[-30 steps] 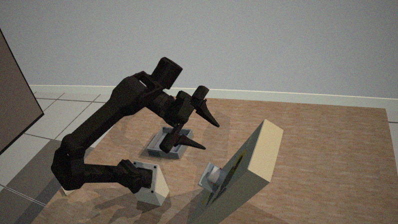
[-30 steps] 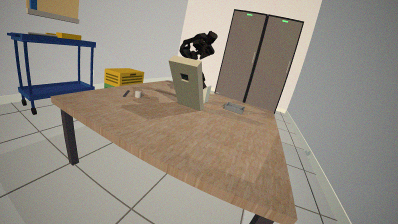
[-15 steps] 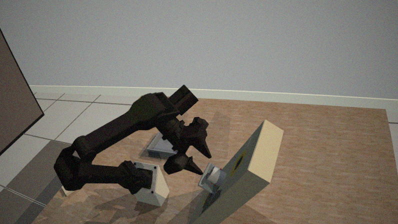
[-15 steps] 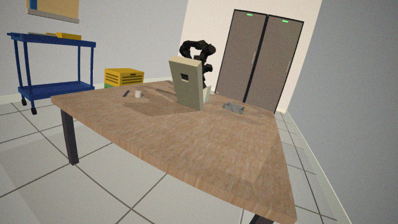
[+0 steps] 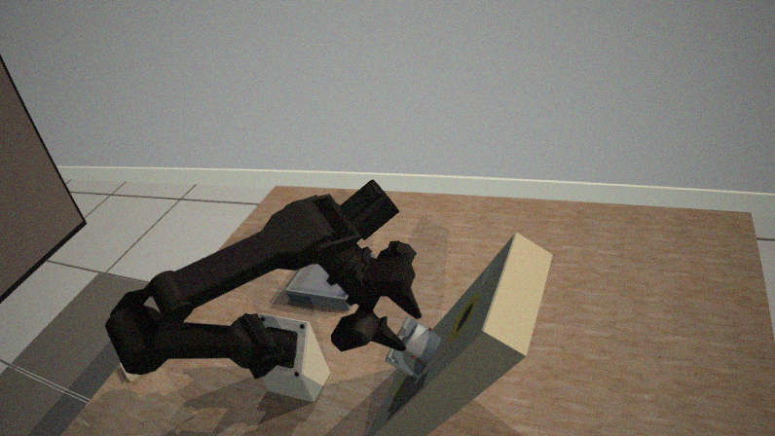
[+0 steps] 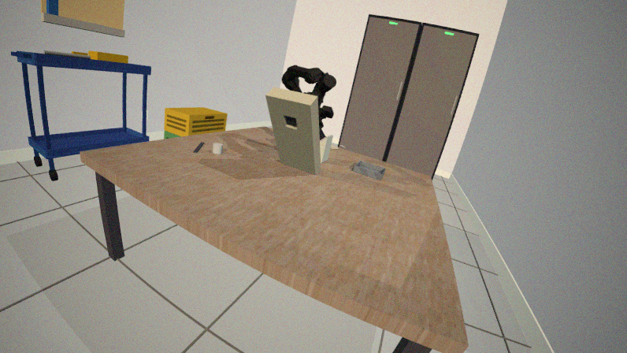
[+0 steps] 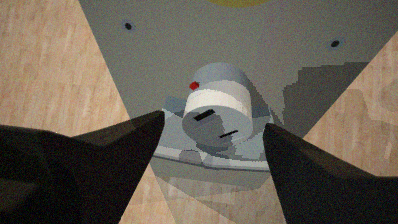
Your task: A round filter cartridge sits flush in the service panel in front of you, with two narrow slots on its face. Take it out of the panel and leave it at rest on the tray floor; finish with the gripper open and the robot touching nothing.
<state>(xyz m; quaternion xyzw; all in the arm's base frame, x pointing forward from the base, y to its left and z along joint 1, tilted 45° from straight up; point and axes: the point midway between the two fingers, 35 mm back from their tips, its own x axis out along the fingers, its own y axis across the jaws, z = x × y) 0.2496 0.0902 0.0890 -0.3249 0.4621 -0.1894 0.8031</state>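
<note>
Now: gripper tip 1 cm short of the round filter cartridge and 1 cm above it. Also, from my gripper tip: tray 33 cm behind, 28 cm to the left, 19 cm below; service panel 5 cm ahead, 3 cm below.
</note>
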